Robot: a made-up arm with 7 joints. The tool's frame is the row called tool.
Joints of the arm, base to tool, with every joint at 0 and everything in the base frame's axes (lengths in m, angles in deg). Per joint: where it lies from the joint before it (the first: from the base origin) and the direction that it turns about. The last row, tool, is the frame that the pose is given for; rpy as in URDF.
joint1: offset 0.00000 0.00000 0.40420 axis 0 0 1
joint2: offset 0.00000 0.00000 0.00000 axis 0 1 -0.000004
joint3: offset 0.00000 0.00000 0.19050 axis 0 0 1
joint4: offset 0.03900 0.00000 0.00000 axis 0 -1 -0.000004
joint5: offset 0.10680 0.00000 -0.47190 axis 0 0.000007 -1
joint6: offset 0.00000 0.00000 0.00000 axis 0 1 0.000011
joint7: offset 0.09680 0.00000 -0.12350 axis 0 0.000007 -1
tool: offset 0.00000 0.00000 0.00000 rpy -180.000 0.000 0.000
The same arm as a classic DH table. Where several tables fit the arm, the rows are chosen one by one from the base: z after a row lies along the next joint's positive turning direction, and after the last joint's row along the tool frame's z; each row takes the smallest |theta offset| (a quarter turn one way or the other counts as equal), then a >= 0, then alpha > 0; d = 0 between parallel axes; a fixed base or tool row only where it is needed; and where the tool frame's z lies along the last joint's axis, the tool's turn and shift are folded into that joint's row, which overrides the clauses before.
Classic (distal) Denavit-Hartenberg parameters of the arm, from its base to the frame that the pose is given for. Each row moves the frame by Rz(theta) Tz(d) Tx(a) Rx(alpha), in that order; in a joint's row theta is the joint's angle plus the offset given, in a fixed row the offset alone. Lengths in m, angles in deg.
joint1: a 0.0000; alpha -90.00; d 0.4042; theta offset 0.00
joint2: a 0.0000; alpha 90.00; d 0.0000; theta offset 0.00
joint3: a 0.0390; alpha 90.00; d 0.1905; theta offset 0.00
joint4: a 0.1068; alpha 90.00; d 0.0000; theta offset 0.00
joint5: a 0.0000; alpha 90.00; d 0.4719; theta offset 0.00
joint6: a 0.0968; alpha -90.00; d 0.0000; theta offset 0.00
joint7: a 0.0000; alpha 0.00; d 0.1235; theta offset 0.00

